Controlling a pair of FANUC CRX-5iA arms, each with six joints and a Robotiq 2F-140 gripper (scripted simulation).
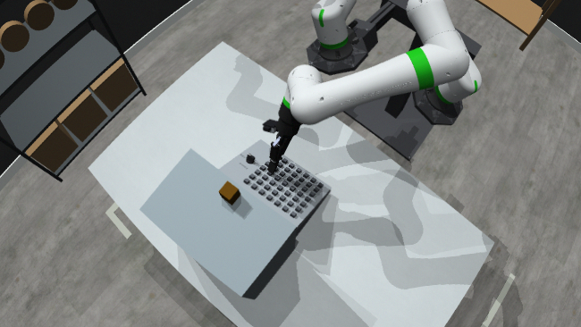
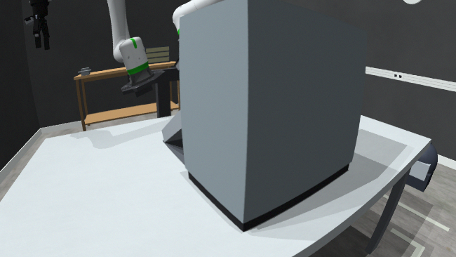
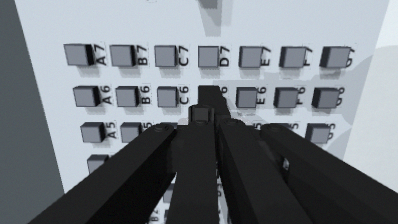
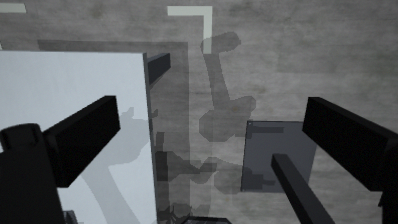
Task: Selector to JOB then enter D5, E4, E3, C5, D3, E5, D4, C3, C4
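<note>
Right now my left hand is 4 cm above the key D5, 3 cm to the right of it and 3 cm short of it. Also, from my left hand: key C5 (6 cm ahead, 2 cm to the left, 2 cm below); key E5 (6 cm below, 3 cm to the left); key D4 (6 cm to the left, 4 cm below, 3 cm ahead).
</note>
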